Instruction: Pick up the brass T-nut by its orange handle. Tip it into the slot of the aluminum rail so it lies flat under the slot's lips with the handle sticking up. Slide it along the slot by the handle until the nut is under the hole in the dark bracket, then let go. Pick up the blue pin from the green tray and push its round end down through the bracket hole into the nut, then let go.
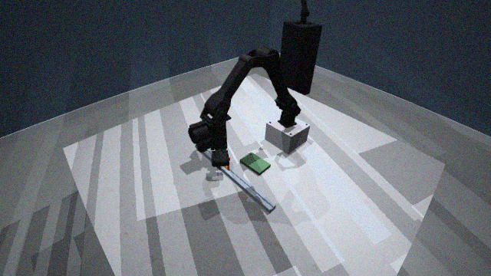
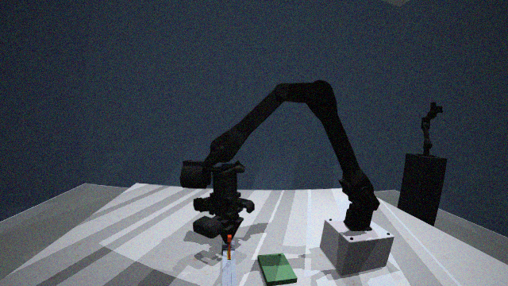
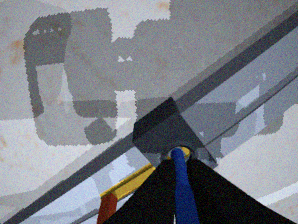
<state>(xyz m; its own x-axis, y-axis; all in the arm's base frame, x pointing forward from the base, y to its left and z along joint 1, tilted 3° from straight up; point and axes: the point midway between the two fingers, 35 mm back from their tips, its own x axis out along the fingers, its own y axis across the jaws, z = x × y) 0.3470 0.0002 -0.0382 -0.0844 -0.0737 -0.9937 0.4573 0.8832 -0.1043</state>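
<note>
Right now my gripper tip is 2 cm to the right of the brass T-nut, 1 cm below it and 1 cm past it. Round my gripper tip: blue pin: right at my gripper tip; green tray: 13 cm behind, 4 cm to the left, 3 cm below; aluminum rail: 2 cm to the left, 2 cm below.
</note>
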